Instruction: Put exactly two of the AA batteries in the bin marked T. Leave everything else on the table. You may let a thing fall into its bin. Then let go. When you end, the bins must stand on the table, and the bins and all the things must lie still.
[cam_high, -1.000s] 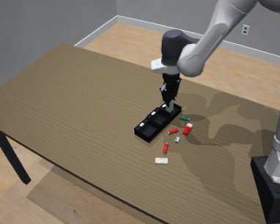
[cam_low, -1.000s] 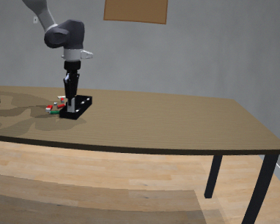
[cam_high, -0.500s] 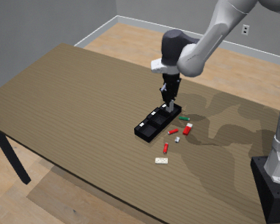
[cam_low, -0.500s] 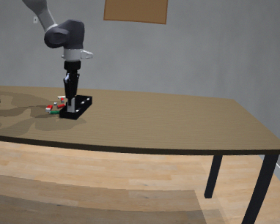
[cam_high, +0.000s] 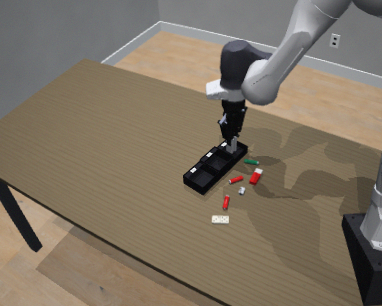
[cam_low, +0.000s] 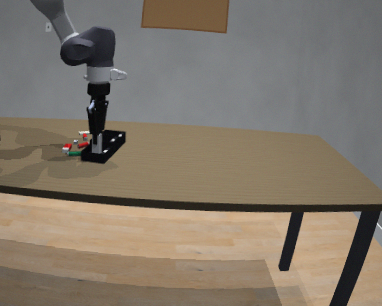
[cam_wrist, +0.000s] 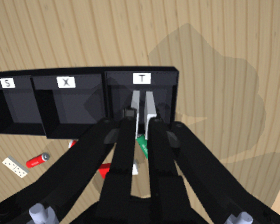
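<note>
My hand is 8 cm to the right of the black bin row and 3 cm above it. Round my hand: red-and-white block (13 cm behind, 4 cm to the left, 4 cm below); green battery (8 cm behind, 4 cm below); grey piece (13 cm behind, 13 cm to the left, 4 cm below).
</note>
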